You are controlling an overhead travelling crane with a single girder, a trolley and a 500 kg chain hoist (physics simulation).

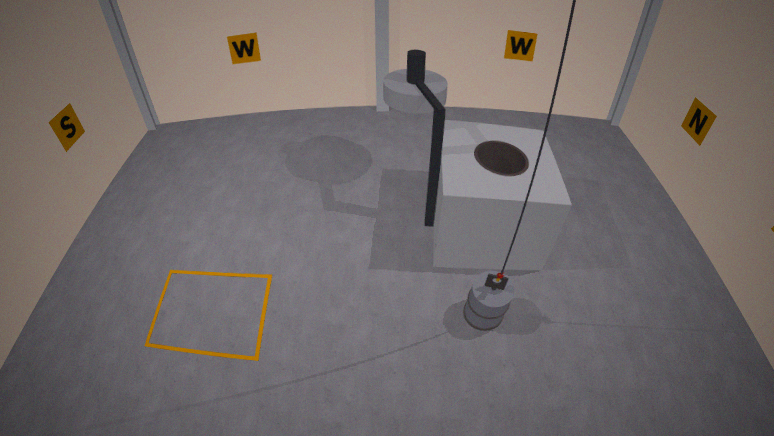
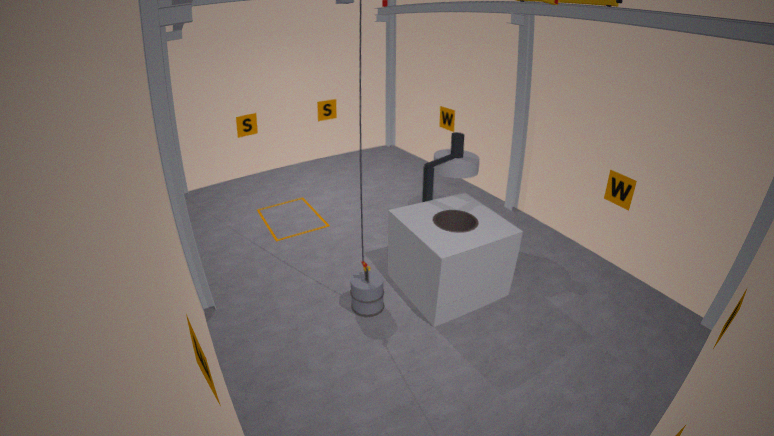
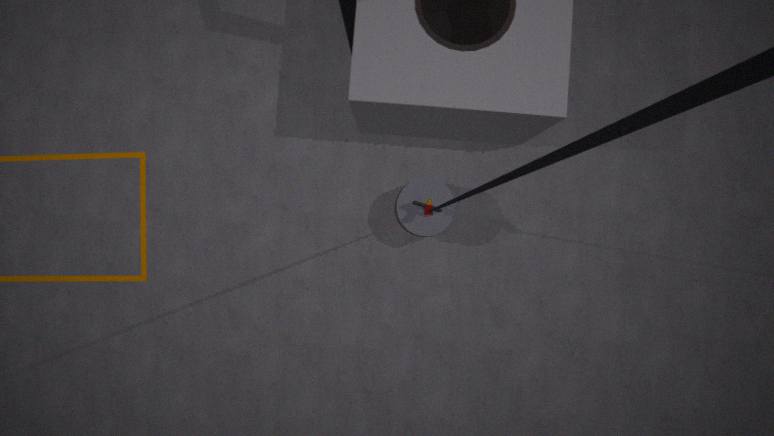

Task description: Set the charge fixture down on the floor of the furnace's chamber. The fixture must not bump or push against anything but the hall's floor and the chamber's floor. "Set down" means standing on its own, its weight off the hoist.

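Observation:
The charge fixture [image 1: 487, 309] [image 2: 367, 298] [image 3: 425, 226] is a grey drum with dark bands and a lifting plate on top. It is upright in front of the furnace, apart from it, low over the floor; its shadows lie close around its base, and I cannot tell whether there is a gap below. My hook [image 1: 498, 277] [image 2: 365, 266] [image 3: 428, 208], red and yellow, is at the lifting plate and engaged with it, under a straight chain. The furnace [image 1: 498, 232] [image 2: 476, 281] [image 3: 460, 81] is a pale block with a round dark chamber mouth [image 1: 501, 158] [image 2: 455, 220] [image 3: 465, 18] in its top. The chamber floor is hidden.
A black post [image 1: 434, 167] [image 2: 427, 184] [image 3: 348, 21] stands beside the furnace; its arm carries a round grey lid [image 1: 414, 100] [image 2: 465, 168], swung off the mouth at a height. A yellow floor outline [image 1: 264, 316] [image 2: 267, 224] [image 3: 143, 216] lies towards the S wall.

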